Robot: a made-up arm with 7 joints. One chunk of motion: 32 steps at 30 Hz.
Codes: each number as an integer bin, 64 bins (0 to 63) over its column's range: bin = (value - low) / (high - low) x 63, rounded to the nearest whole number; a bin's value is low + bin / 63 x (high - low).
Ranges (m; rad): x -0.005..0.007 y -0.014..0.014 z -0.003..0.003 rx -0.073..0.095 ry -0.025..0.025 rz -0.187..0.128
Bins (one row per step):
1: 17 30 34 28 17 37
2: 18 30 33 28 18 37
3: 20 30 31 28 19 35
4: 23 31 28 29 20 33
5: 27 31 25 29 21 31
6: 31 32 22 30 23 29
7: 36 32 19 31 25 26
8: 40 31 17 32 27 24
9: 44 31 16 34 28 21
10: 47 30 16 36 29 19
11: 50 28 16 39 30 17
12: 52 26 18 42 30 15
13: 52 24 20 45 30 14
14: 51 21 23 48 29 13
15: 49 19 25 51 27 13
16: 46 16 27 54 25 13
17: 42 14 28 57 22 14
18: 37 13 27 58 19 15
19: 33 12 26 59 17 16
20: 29 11 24 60 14 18
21: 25 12 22 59 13 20
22: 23 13 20 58 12 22
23: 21 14 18 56 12 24
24: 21 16 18 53 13 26
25: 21 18 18 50 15 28
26: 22 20 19 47 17 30
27: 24 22 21 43 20 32
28: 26 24 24 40 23 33
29: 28 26 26 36 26 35
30: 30 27 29 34 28 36
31: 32 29 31 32 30 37
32: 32 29 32 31 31 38
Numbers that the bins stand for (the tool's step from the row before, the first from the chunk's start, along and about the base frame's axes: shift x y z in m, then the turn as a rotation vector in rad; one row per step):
1: -0.00176 -0.00067 0.00024 0.00167 -0.01151 -0.00200
2: -0.00157 -0.00067 0.00014 0.00167 -0.01071 -0.00200
3: -0.00119 -0.00067 -0.00005 0.00167 -0.00992 -0.01200
4: -0.00062 -0.00022 -0.00033 0.00433 -0.00913 -0.02200
5: 0.00014 -0.00022 -0.00062 0.00433 -0.00833 -0.03200
6: 0.00090 0.00022 -0.00090 0.00700 -0.00675 -0.04200
7: 0.00186 0.00022 -0.00119 0.00967 -0.00516 -0.05700
8: 0.00262 -0.00022 -0.00138 0.01233 -0.00357 -0.06700
9: 0.00338 -0.00022 -0.00148 0.01767 -0.00278 -0.08200
10: 0.00395 -0.00067 -0.00148 0.02300 -0.00198 -0.09200
11: 0.00452 -0.00156 -0.00148 0.03100 -0.00119 -0.10200
12: 0.00490 -0.00244 -0.00129 0.03900 -0.00119 -0.11200
13: 0.00490 -0.00333 -0.00110 0.04700 -0.00119 -0.11700
14: 0.00471 -0.00467 -0.00081 0.05500 -0.00198 -0.12200
15: 0.00433 -0.00556 -0.00062 0.06300 -0.00357 -0.12200
16: 0.00376 -0.00689 -0.00043 0.07100 -0.00516 -0.12200
17: 0.00300 -0.00778 -0.00033 0.07900 -0.00754 -0.11700
18: 0.00205 -0.00822 -0.00043 0.08167 -0.00992 -0.11200
19: 0.00129 -0.00867 -0.00052 0.08433 -0.01151 -0.10700
20: 0.00052 -0.00911 -0.00071 0.08700 -0.01389 -0.09700
21: -0.00024 -0.00867 -0.00090 0.08433 -0.01468 -0.08700
22: -0.00062 -0.00822 -0.00110 0.08167 -0.01548 -0.07700
23: -0.00100 -0.00778 -0.00129 0.07633 -0.01548 -0.06700
24: -0.00100 -0.00689 -0.00129 0.06833 -0.01468 -0.05700
25: -0.00100 -0.00600 -0.00129 0.06033 -0.01310 -0.04700
26: -0.00081 -0.00511 -0.00119 0.05233 -0.01151 -0.03700
27: -0.00043 -0.00422 -0.00100 0.04167 -0.00913 -0.02700
28: -0.00005 -0.00333 -0.00071 0.03367 -0.00675 -0.02200
29: 0.00033 -0.00244 -0.00052 0.02300 -0.00437 -0.01200
30: 0.00071 -0.00200 -0.00024 0.01767 -0.00278 -0.00700
31: 0.00110 -0.00111 -0.00005 0.01233 -0.00119 -0.00200
32: 0.00110 -0.00111 0.00005 0.00967 -0.00040 0.00300

